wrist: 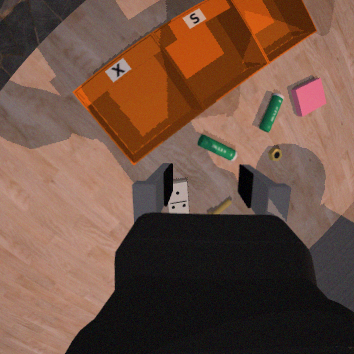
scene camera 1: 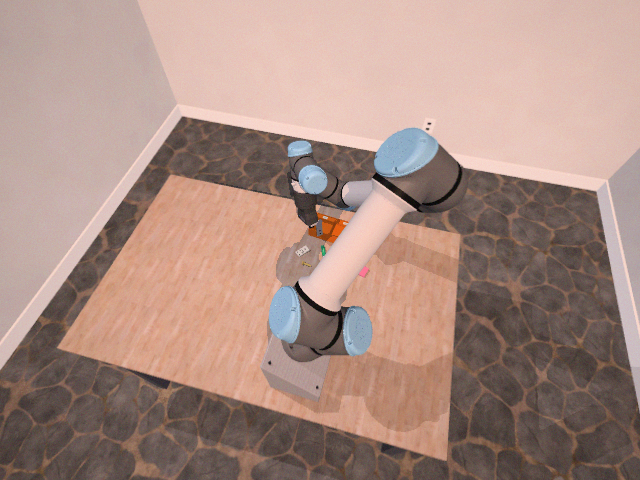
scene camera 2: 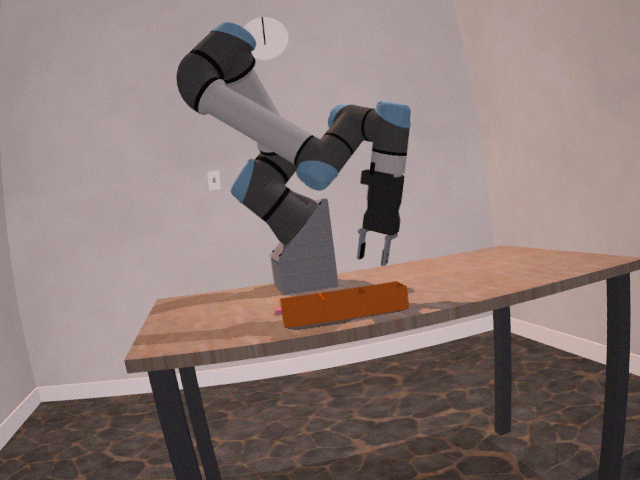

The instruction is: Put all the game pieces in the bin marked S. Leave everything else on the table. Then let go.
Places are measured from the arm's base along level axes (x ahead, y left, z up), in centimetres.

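Pixels of known places: gripper, between the fingertips: (wrist: 205, 177) (scene camera 1: 315, 231) (scene camera 2: 372, 261); arm's base, origin of its link: (scene camera 2: 300, 224).
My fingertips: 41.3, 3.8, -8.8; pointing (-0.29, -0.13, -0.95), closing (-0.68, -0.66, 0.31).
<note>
Ahead of a thing's pixels: the offset from my fingertips to its middle, as dx, dy, dz. "spot": to the spot under its first point.
A white domino with black dots {-4.1, +4.4, -8.9} (scene camera 1: 302, 251) (wrist: 178, 196) lies flat on the table; in the wrist view the left finger and the gripper body hide part of it. The orange bin unit {+5.7, -9.5, -7.0} (scene camera 1: 313, 234) (scene camera 2: 345, 306) (wrist: 107, 131) has compartments in a row. The bin marked S {spot: +6.6, -10.7, -8.6} (wrist: 202, 42) is the middle one in the wrist view, beside the one marked X {spot: +7.3, -1.9, -8.6} (wrist: 142, 95). No piece shows in the visible parts of S. My gripper (scene camera 1: 316, 227) (scene camera 2: 372, 260) (wrist: 205, 177) is open and empty, pointing down, above the table.
Two green batteries {-3.1, -3.6, -8.6} (wrist: 217, 147) {-5.2, -11.8, -8.6} (wrist: 271, 112), a pink block {-8.3, -18.2, -8.8} (scene camera 1: 363, 271) (scene camera 2: 278, 311) (wrist: 309, 97), a brass nut {-10.1, -8.8, -8.9} (wrist: 275, 153) and a brass bolt {-9.4, +1.8, -8.8} (scene camera 1: 306, 264) (wrist: 220, 206) lie near the bins. The arm hides part of the bin unit in scene camera 1.
</note>
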